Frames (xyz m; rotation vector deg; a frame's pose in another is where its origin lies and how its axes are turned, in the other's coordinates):
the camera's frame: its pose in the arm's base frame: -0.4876 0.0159 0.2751 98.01 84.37 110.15
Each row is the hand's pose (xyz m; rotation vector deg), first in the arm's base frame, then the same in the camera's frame.
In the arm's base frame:
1: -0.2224 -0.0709 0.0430 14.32 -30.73 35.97
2: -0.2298 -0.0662 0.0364 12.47 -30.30 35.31
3: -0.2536 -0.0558 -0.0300 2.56 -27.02 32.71
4: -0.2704 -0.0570 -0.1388 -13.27 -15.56 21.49
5: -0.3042 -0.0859 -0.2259 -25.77 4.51 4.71
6: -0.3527 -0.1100 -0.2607 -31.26 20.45 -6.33
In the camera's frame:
1: -0.2972 -0.0083 0.2082 -131.65 -59.61 -55.62
2: -0.2959 -0.0189 0.2056 -132.26 -59.12 -57.98
3: -0.3246 -0.0841 0.2014 -134.24 -54.84 -71.03
4: -0.3912 -0.1717 0.2031 -128.07 -53.27 -101.11
5: -0.4571 -0.2372 0.1726 -103.09 -55.80 -136.09
6: -0.4806 -0.2731 0.1246 75.99 55.25 151.00

